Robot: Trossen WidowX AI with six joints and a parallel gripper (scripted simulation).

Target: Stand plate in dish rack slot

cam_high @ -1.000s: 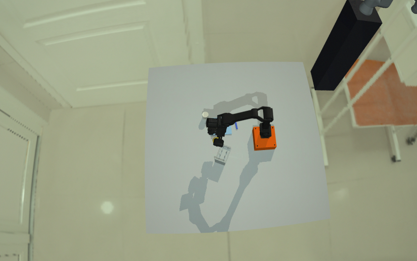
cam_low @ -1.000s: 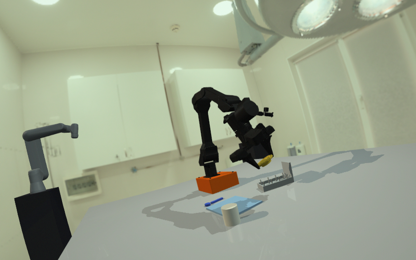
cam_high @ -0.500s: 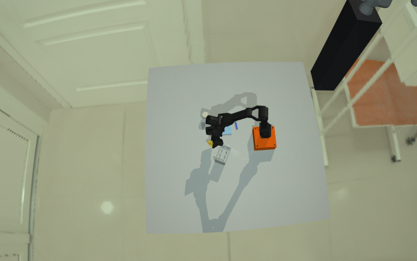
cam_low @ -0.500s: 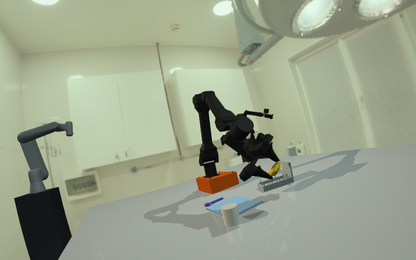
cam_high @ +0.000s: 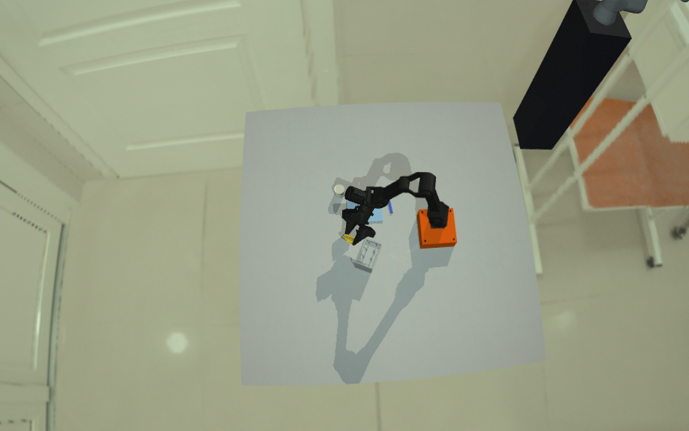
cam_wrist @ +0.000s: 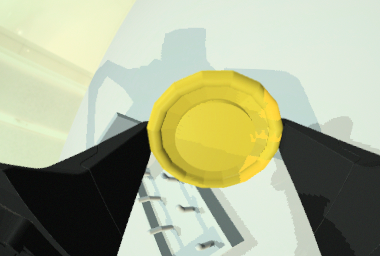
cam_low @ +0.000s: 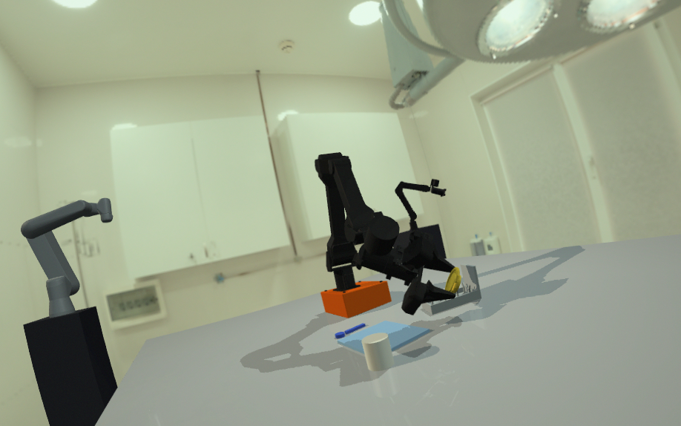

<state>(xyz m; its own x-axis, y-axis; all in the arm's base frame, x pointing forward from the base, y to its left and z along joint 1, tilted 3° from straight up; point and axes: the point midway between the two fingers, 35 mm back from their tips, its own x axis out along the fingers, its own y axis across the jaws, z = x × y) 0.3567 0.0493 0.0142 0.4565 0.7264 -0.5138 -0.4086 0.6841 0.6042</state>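
The dish rack lies 80 mm behind my gripper tip, 50 mm to the left of it and 40 mm below it. Also, from my gripper tip: white cup: 240 mm to the right, 40 mm below, 40 mm ahead; yellow plate: right at my gripper tip.
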